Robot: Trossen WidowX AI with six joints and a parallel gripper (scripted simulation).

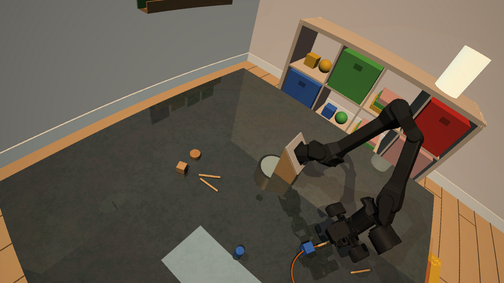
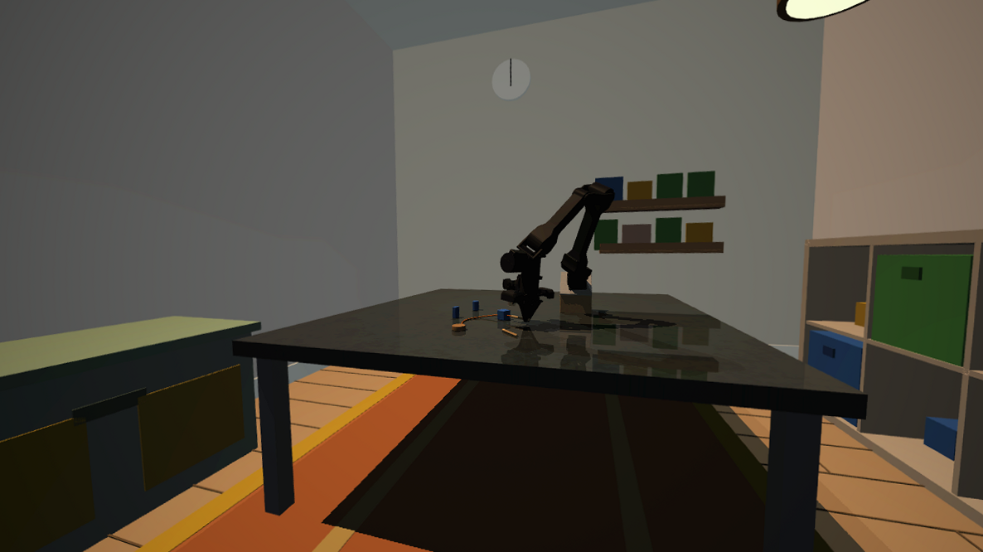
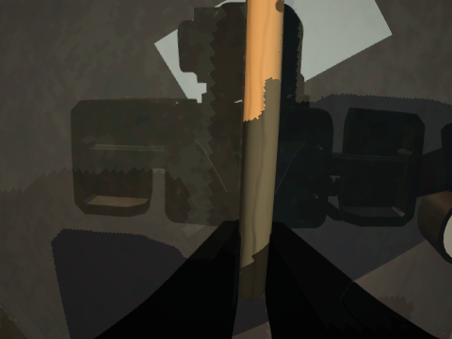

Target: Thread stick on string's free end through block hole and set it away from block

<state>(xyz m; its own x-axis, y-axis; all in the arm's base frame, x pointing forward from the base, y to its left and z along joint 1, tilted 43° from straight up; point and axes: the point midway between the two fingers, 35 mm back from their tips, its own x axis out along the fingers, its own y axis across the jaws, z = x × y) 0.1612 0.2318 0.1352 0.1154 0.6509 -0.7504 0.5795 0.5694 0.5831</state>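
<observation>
My gripper tip is 14 cm to the right of the loose stick and 2 cm short of it. Round my gripper tip: wooden disc (57 cm to the right, 5 cm ahead); then round wooden button (18 cm ahead, 11 cm to the left); then wooden cube (55 cm to the right, 13 cm ahead, 1 cm above).
</observation>
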